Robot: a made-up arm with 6 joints. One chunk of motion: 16 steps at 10 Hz.
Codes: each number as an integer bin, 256 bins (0 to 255) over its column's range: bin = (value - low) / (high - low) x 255, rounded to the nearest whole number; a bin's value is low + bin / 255 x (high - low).
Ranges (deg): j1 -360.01..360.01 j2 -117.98..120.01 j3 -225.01..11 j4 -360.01..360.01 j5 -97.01..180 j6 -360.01..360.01
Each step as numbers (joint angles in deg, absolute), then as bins.
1 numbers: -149.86 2.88 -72.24 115.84 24.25 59.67
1 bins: 74 129 165 169 112 149
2 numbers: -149.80 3.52 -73.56 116.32 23.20 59.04
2 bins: 74 130 164 169 111 148
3 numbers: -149.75 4.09 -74.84 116.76 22.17 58.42
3 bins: 74 131 162 169 110 148
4 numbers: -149.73 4.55 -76.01 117.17 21.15 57.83
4 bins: 74 131 161 169 109 148
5 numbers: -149.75 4.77 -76.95 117.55 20.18 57.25
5 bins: 74 132 160 169 108 148
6 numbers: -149.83 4.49 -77.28 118.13 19.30 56.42
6 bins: 74 131 160 169 107 147
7 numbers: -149.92 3.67 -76.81 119.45 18.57 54.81
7 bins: 74 130 160 170 106 147
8 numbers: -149.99 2.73 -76.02 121.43 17.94 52.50
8 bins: 74 129 161 171 106 146
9 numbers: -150.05 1.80 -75.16 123.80 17.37 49.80
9 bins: 74 128 162 171 105 145
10 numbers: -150.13 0.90 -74.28 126.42 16.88 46.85
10 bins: 74 127 163 172 105 144
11 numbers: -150.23 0.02 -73.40 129.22 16.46 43.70
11 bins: 74 126 164 173 104 143
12 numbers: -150.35 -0.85 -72.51 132.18 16.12 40.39
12 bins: 74 126 165 174 104 142
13 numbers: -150.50 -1.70 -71.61 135.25 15.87 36.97
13 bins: 74 125 166 175 104 141
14 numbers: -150.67 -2.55 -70.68 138.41 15.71 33.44
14 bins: 74 124 167 177 104 139
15 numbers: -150.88 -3.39 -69.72 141.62 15.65 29.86
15 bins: 74 123 168 178 104 138
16 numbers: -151.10 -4.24 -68.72 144.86 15.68 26.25
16 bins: 74 122 169 179 104 137
